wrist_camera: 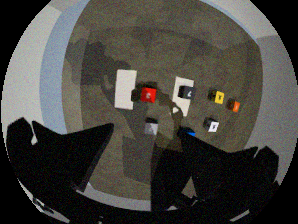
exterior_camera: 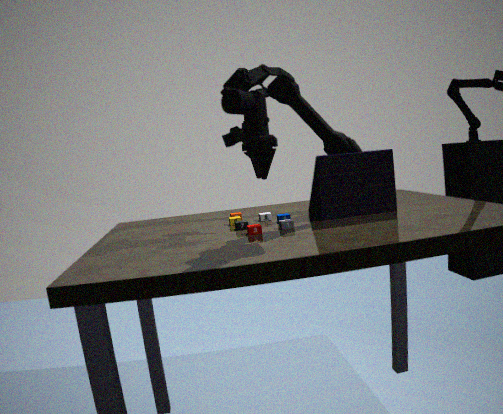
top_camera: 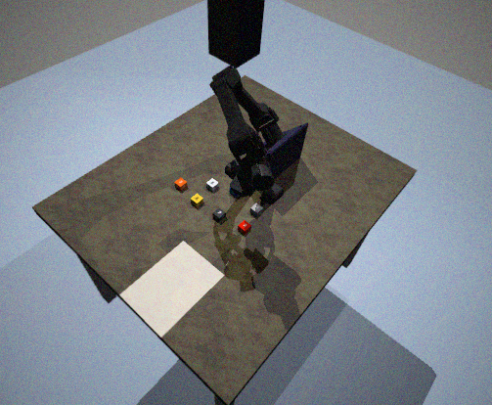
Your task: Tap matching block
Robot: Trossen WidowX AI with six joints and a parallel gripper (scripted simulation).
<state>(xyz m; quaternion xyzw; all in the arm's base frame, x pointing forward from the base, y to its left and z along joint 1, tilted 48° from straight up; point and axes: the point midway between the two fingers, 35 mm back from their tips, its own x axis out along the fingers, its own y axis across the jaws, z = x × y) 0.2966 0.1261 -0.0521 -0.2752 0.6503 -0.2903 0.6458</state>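
The black block lies 50 mm ahead of my gripper tip, 90 mm to the right of it and 120 mm below it. Also, from my gripper tip: red block (30 mm ahead, 10 mm to the left, 120 mm below); grey block (50 mm behind, 10 mm to the right, 120 mm below); blue block (70 mm behind, 120 mm to the right, 120 mm below).
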